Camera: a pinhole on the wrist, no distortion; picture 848 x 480 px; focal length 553.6 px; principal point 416.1 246.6 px. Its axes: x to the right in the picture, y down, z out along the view. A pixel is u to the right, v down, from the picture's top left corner.
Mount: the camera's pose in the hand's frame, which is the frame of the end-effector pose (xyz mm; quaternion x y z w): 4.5 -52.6 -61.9 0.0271 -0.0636 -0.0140 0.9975
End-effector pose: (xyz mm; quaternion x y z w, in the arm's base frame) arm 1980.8 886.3 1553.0 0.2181 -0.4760 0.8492 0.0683
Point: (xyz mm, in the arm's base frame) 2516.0 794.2 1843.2
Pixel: outside the picture
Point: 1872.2 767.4 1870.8
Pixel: outside the picture
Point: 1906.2 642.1 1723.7
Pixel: 785.2 429.0
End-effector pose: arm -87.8 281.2 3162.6 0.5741 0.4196 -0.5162 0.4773
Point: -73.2 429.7 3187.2
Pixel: behind the camera
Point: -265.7 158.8 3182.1
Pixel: 385.6 39.7
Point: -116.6 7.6 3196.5
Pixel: 418.8 410.6
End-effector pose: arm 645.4 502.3 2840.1 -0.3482 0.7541 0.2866 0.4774
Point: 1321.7 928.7 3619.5
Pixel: outside the picture
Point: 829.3 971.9 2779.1
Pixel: 356.3 456.4
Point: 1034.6 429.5 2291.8
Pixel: outside the picture
